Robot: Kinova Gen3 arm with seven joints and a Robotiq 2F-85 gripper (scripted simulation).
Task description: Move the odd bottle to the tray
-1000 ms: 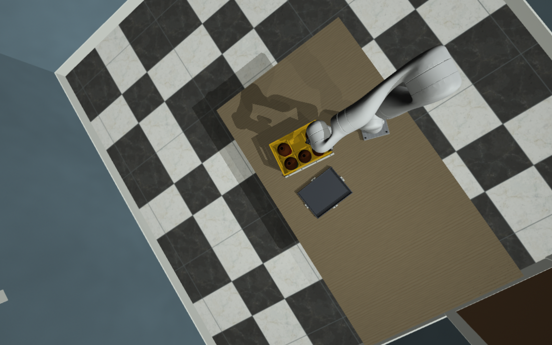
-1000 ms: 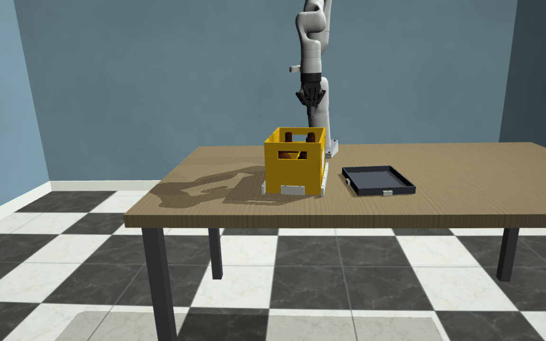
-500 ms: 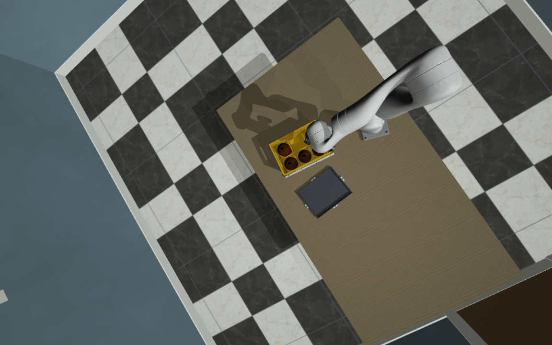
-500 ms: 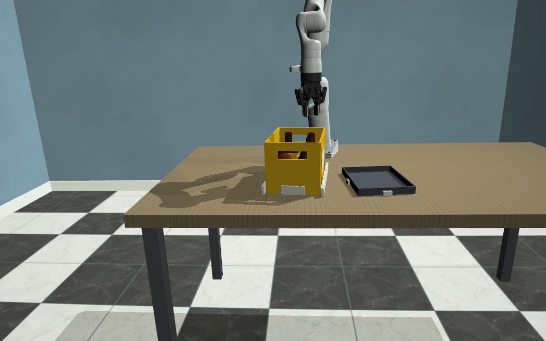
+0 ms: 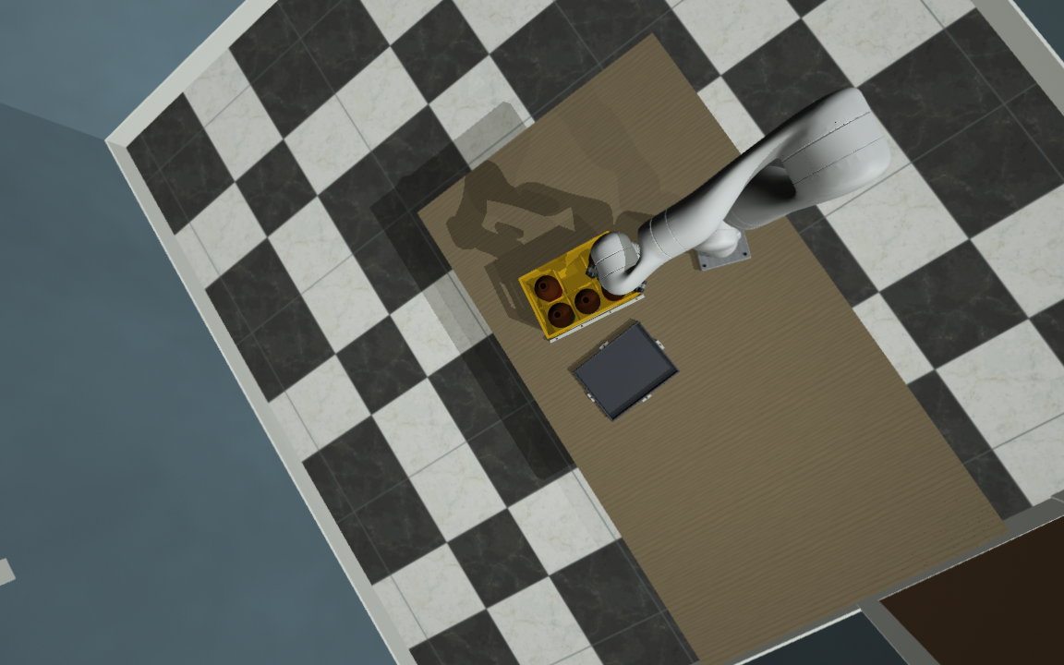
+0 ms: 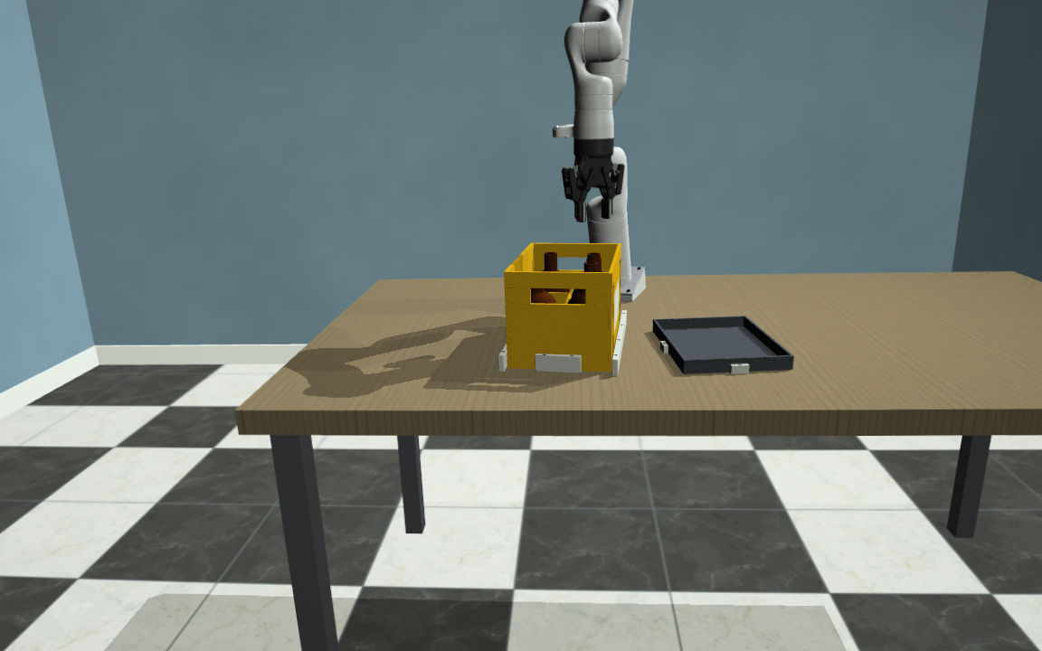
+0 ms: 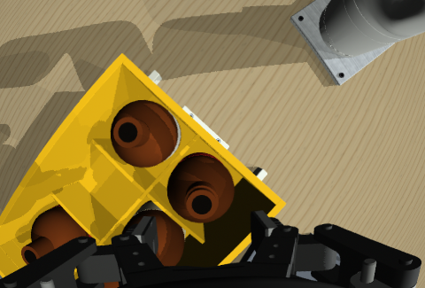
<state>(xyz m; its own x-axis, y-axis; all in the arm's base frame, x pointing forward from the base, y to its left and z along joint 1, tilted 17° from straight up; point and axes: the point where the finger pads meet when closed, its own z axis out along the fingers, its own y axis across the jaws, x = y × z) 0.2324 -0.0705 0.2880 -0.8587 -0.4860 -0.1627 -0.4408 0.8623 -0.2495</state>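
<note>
Now: hand 16 cm above the brown bottle. Also, from my hand: yellow crate: 7 cm ahead, 7 cm to the right, 16 cm below; dark tray: 15 cm ahead, 20 cm to the left, 23 cm below.
</note>
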